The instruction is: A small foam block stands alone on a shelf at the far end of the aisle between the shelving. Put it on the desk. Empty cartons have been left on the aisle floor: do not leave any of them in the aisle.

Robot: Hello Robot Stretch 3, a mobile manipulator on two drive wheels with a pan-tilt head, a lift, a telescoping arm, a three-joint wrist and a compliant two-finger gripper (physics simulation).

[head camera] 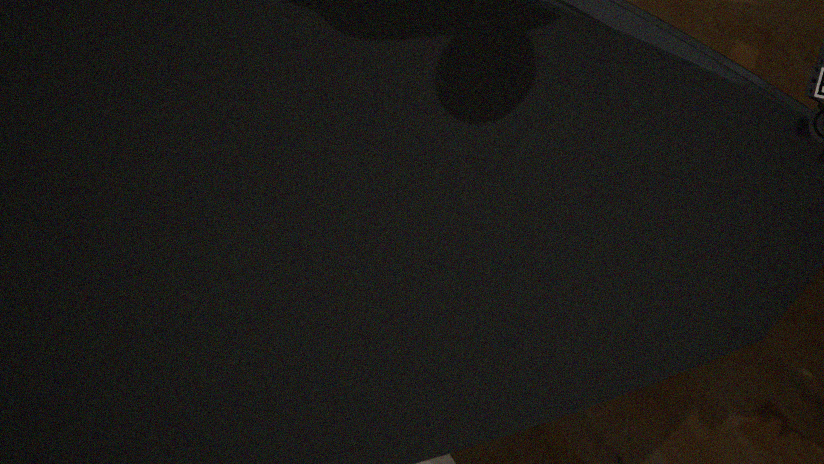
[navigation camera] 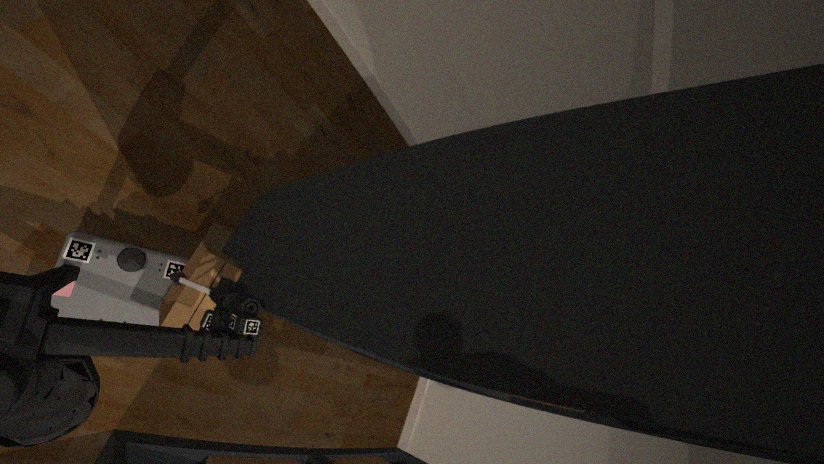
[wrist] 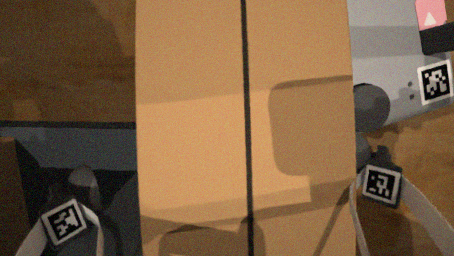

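My gripper [navigation camera: 190, 302] [wrist: 219, 168] is shut on a carton [navigation camera: 198, 270] [wrist: 195, 130]. The carton is tan with a dark line along it; one finger shows on each side of it in the wrist view. It is held beside my grey base [navigation camera: 123, 293] [wrist: 385, 45], overlapping it in both views. A small part of my wrist shows at the right edge of the head view. The foam block, the desk and other cartons on the aisle floor cannot be made out.
A large dark panel [head camera: 403, 259] [navigation camera: 518, 230], seemingly shelving, fills most of the head view and lies close beside the gripper in the navigation view. Another dark framed unit [navigation camera: 155, 452] stands at the bottom. Pale walls [navigation camera: 518, 57] stand behind. Wooden floor [navigation camera: 322, 391] shows between.
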